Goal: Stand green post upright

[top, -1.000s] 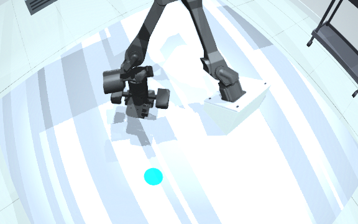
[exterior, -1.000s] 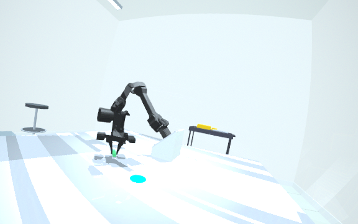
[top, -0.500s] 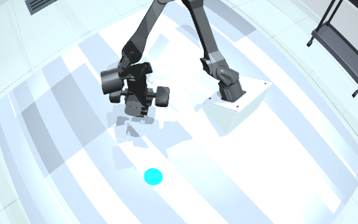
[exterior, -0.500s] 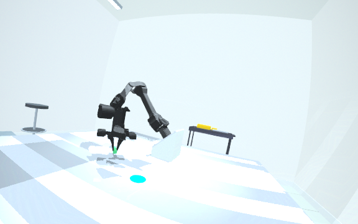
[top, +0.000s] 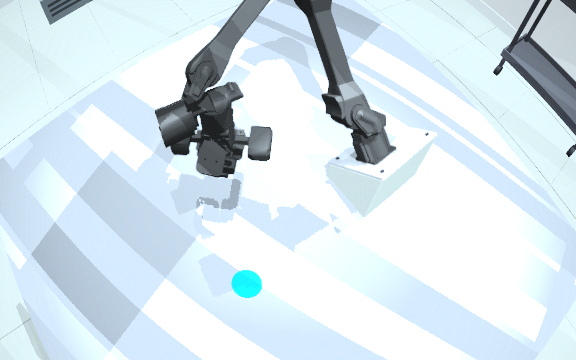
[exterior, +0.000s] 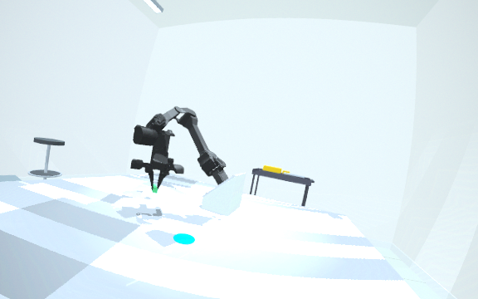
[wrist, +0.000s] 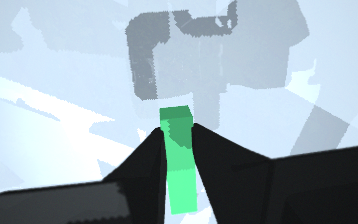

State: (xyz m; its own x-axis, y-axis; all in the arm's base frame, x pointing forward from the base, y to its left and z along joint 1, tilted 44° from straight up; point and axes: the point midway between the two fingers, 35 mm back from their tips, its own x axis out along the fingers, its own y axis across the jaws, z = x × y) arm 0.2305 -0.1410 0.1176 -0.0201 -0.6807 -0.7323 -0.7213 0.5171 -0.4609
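Right now the cyan circle is 110 mm ahead of my gripper tip, 200 mm to the left of it and 70 mm below it. Round my gripper tip: green post: 10 mm behind, 10 mm to the right.
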